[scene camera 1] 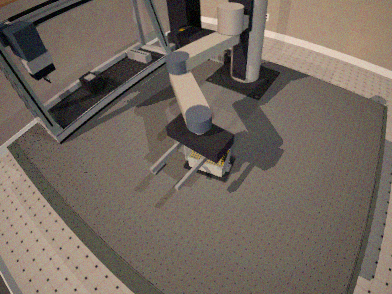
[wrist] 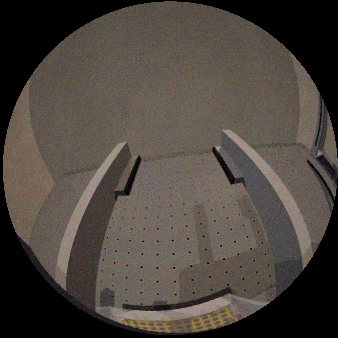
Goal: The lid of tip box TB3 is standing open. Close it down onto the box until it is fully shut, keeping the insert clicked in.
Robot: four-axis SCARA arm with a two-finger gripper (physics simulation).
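Seen in the pictures: gripper, fingertip midpoint: (scene camera 1: pixel 163 179) (wrist: pixel 174 144); arm's base at its link origin: (scene camera 1: pixel 244 77).
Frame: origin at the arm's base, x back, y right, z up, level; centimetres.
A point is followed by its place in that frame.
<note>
Tip box TB3 (scene camera 1: pixel 207 167) {x -62.3, y -18.4, z 8.2 cm} (wrist: pixel 175 314) is a small white box on a dark base, partly under the black gripper body in the scene view. Its yellow insert (scene camera 1: pixel 218 160) (wrist: pixel 180 322) shows dark holes at the top of the box, and also at the bottom edge of the wrist view. The lid cannot be made out clearly; the gripper body hides the back of the box. My gripper (scene camera 1: pixel 167 178) {x -76.5, y -14.0, z 16.0 cm} (wrist: pixel 174 144) {x -76.5, y -14.0, z 16.0 cm} is shut with nothing between its fingers, which still stand apart. Its fingertips reach out past the box, towards the lower left in the scene view, above the mat.
The box stands on a dark perforated mat (scene camera 1: pixel 280 220) {x -62.8, y -46.0, z 1.3 cm}. A metal frame (scene camera 1: pixel 107 102) {x -55.0, y 44.9, z 3.0 cm} with a tool head (scene camera 1: pixel 31 47) {x -74.3, y 46.5, z 42.9 cm} stands at the left. The arm's column (scene camera 1: pixel 255 45) {x -4.4, y -6.1, z 22.3 cm} stands on a black base plate (scene camera 1: pixel 220 80) {x -10.8, y 8.3, z 1.3 cm} behind the box. The arm's shadow lies on the mat.
</note>
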